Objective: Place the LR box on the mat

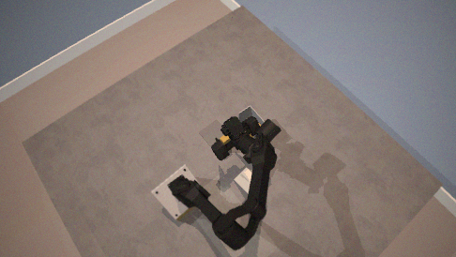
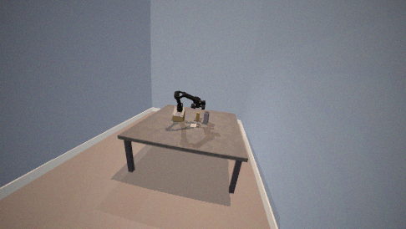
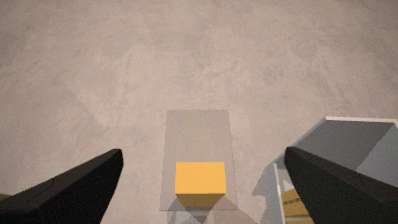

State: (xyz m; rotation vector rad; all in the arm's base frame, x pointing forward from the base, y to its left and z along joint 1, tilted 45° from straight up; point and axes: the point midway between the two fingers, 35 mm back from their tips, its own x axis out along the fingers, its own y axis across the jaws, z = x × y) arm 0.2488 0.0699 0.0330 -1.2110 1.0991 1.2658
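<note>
Right now my gripper tip is 6 cm to the right of the grey mat and 18 cm above it.
</note>
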